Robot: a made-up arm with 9 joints. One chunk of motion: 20 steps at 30 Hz.
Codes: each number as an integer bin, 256 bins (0 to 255) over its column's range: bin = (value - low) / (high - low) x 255, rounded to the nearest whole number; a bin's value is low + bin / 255 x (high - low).
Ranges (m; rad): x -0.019..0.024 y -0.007..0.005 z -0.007..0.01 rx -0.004..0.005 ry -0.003..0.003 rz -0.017..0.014
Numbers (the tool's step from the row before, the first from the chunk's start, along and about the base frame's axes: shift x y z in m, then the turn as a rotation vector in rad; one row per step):
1: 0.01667 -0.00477 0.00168 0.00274 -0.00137 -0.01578
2: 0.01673 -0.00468 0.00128 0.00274 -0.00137 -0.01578
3: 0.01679 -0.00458 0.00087 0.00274 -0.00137 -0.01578
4: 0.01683 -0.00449 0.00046 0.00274 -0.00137 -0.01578
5: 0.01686 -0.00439 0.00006 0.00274 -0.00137 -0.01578
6: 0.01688 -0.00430 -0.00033 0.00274 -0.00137 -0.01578
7: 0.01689 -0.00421 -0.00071 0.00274 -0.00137 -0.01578
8: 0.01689 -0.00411 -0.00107 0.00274 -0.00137 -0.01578
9: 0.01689 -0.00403 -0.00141 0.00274 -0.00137 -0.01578
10: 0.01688 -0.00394 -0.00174 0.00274 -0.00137 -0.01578
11: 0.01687 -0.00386 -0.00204 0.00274 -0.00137 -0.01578
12: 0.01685 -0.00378 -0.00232 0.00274 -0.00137 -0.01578
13: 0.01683 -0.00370 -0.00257 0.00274 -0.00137 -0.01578
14: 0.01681 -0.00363 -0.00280 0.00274 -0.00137 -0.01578
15: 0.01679 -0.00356 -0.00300 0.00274 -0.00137 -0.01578
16: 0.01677 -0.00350 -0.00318 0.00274 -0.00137 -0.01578
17: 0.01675 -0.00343 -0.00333 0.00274 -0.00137 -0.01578
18: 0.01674 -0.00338 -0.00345 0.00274 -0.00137 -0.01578
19: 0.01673 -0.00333 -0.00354 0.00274 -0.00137 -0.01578
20: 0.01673 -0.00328 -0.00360 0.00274 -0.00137 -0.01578
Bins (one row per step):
1: 212 47 130 191 69 10
2: 212 49 124 191 69 10
3: 212 51 118 191 69 10
4: 212 53 112 191 69 10
5: 213 55 106 191 69 10
6: 213 57 100 191 69 10
7: 213 59 94 191 69 10
8: 213 61 89 191 69 10
9: 213 63 84 191 69 10
10: 213 65 79 191 69 10
11: 213 67 74 191 69 10
12: 213 68 70 191 69 10
13: 212 70 66 191 69 10
14: 212 72 63 191 69 10
15: 212 73 60 191 69 10
16: 212 74 57 191 69 10
17: 212 76 55 191 69 10
18: 212 77 53 191 69 10
19: 212 78 52 191 69 10
20: 212 79 51 191 69 10

